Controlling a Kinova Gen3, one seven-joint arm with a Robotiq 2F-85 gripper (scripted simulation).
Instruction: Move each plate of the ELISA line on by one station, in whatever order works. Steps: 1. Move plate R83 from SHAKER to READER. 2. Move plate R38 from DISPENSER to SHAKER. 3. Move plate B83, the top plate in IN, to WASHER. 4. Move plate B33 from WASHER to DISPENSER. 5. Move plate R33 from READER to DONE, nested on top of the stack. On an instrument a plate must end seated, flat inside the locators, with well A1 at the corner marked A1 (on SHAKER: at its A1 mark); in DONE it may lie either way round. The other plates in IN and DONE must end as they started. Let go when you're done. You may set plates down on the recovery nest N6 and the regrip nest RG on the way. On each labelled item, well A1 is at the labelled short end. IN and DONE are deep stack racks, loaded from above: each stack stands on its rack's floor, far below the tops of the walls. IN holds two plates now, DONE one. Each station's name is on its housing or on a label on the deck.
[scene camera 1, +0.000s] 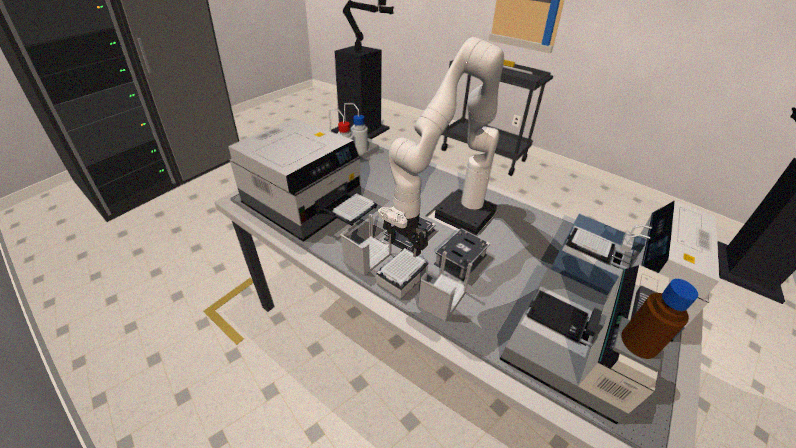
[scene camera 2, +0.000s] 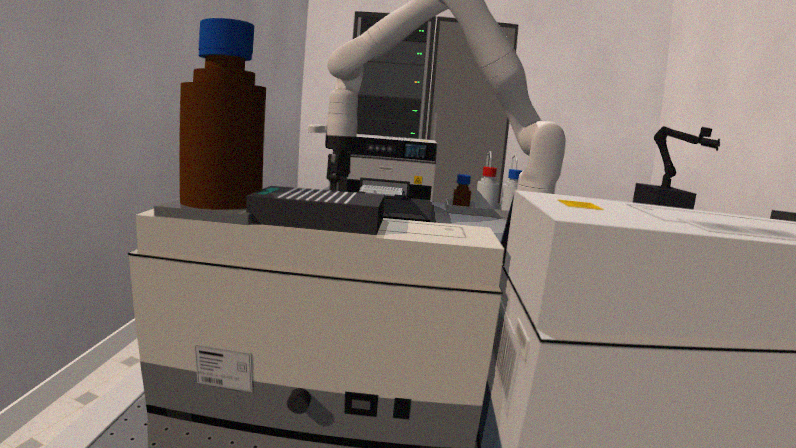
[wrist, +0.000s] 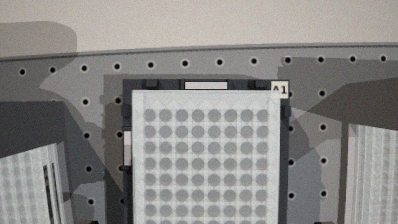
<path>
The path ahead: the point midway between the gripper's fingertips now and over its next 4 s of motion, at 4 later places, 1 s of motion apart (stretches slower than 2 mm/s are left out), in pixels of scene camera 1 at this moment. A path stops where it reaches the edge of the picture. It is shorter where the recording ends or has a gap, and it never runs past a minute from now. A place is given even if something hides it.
My gripper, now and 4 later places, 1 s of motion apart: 404, 248; 404, 240; 405, 230; 418, 227; 447, 224
</path>
